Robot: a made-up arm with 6 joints.
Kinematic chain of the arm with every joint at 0, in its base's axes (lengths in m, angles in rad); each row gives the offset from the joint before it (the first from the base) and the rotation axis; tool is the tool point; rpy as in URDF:
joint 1: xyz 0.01 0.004 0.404 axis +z
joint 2: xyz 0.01 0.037 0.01 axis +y
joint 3: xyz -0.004 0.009 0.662 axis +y
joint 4: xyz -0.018 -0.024 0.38 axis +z
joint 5: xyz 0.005 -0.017 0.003 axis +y
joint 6: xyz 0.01 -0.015 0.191 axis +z
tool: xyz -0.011 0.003 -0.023 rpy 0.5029 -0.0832 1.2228
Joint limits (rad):
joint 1: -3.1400..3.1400
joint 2: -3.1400..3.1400
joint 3: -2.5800..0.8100
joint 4: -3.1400..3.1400
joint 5: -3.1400..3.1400
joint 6: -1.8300..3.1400
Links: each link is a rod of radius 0.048 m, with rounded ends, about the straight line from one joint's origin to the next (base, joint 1, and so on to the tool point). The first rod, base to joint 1, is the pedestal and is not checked.
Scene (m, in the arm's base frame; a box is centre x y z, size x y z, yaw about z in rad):
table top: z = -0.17
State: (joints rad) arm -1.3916 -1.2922 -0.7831 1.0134 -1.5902 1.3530
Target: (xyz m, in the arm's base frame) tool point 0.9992 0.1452 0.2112
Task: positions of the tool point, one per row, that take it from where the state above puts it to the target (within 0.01 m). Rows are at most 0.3 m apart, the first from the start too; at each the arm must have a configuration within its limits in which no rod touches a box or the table.
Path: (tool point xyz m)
1: -0.0231 0.9555 0.3236
2: 0.2552 0.9348 0.3009
3: 0.5185 0.8329 0.2782
4: 0.7432 0.6571 0.2557
5: 0.9086 0.4214 0.2334
6: 0.9992 0.1452 0.2112

